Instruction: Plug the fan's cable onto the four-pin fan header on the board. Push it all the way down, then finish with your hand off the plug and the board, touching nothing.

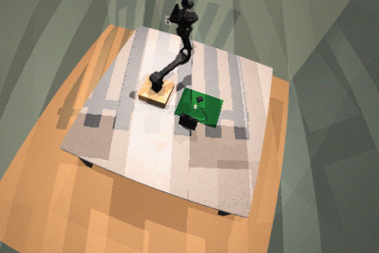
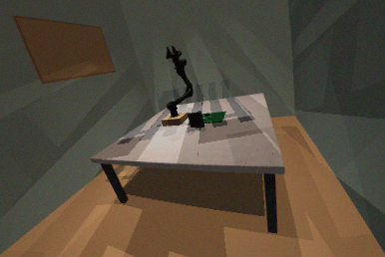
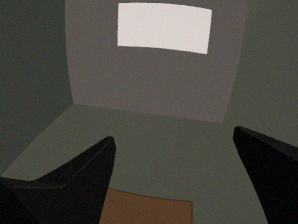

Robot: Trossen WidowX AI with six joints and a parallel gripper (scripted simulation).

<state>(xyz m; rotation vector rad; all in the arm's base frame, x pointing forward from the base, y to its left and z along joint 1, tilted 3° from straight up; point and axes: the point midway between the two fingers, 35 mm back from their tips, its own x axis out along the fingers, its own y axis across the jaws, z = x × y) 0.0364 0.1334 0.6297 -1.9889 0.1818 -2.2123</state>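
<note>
Right now the black fan plug is 270 mm ahead of my gripper tip, 50 mm to the right of it and 700 mm below it. The rest, counted from my gripper tip: green circuit board (300 mm ahead, 100 mm to the right, 720 mm below); black fan (290 mm ahead, 270 mm to the right, 650 mm below); four-pin fan header (270 mm ahead, 120 mm to the right, 710 mm below).
</note>
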